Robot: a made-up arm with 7 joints.
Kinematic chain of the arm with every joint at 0, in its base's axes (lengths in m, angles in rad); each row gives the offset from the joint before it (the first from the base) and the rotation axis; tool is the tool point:
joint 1: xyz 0 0 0.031 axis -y
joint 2: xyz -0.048 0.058 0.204 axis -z
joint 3: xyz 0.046 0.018 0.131 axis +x
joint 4: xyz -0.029 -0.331 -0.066 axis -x
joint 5: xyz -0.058 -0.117 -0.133 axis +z
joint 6: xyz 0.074 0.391 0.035 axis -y
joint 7: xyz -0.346 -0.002 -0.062 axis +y
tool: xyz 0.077 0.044 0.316
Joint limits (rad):
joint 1: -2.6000..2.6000
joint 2: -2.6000..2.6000
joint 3: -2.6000..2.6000
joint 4: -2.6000..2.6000
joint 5: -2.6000..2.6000
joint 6: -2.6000..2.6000
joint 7: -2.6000..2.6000
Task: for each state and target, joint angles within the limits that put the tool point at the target. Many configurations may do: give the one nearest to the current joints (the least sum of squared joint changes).
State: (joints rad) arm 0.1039 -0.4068 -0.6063 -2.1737 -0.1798 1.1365 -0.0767
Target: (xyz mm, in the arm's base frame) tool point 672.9 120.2 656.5
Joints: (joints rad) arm -0.8571 -0.3551 -0.7514 -2.3933 -0.6928 1.3278 -0.1729
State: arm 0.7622 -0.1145 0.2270 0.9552 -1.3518 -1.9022 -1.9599
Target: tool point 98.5 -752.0 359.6
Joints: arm 0.6368 0.1088 1.0165 0.4883 -1.5267 -2.1464 -1.8108
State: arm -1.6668 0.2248 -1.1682 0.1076 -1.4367 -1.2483 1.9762
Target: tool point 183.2 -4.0 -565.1
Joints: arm -2.2191 -0.1738 -1.2585 0.0316 -1.5855 -1.4082 2.1683
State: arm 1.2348 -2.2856 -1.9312 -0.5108 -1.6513 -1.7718 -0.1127
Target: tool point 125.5 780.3 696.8
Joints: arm 0.6086 -2.1899 -0.9916 -1.1273 -1.8034 -2.1622 -0.0071
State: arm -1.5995 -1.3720 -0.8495 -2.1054 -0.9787 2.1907 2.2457
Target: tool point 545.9 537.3 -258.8
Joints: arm -1.5228 -1.3715 -0.9864 -2.0739 -0.7306 2.3307 2.2066
